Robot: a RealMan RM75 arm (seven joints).
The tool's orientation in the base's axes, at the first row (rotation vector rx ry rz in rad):
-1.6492 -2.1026 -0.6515
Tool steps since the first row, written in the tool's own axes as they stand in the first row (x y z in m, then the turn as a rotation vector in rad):
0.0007 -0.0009 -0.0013 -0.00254 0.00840 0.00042
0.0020 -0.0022 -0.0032 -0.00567 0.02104 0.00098
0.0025 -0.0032 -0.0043 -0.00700 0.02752 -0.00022
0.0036 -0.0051 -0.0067 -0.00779 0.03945 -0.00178
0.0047 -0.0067 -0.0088 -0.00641 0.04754 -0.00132
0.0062 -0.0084 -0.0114 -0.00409 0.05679 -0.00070
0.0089 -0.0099 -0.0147 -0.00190 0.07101 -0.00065
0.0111 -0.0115 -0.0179 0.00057 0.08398 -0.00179
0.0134 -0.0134 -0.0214 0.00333 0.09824 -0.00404
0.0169 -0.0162 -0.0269 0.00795 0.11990 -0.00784
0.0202 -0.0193 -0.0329 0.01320 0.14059 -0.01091
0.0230 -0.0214 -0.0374 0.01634 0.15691 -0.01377
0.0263 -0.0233 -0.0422 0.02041 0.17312 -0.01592
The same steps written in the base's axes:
-0.0010 -0.0004 0.0013 0.00875 -0.00009 -0.00077
-0.0025 -0.0007 0.0035 0.02176 0.00029 -0.00148
-0.0036 -0.0011 0.0045 0.02839 -0.00016 -0.00047
-0.0057 -0.0020 0.0069 0.04021 0.00070 0.00178
-0.0074 -0.0027 0.0090 0.04774 0.00368 0.00316
-0.0094 -0.0034 0.0118 0.05619 0.00772 0.00507
-0.0114 -0.0034 0.0158 0.06950 0.01233 0.00797
-0.0134 -0.0038 0.0195 0.08156 0.01623 0.01185
-0.0158 -0.0044 0.0234 0.09483 0.01997 0.01696
-0.0192 -0.0054 0.0296 0.11488 0.02577 0.02527
-0.0229 -0.0069 0.0360 0.13384 0.03229 0.03322
-0.0255 -0.0077 0.0410 0.14903 0.03639 0.03928
-0.0280 -0.0082 0.0465 0.16388 0.04162 0.04528

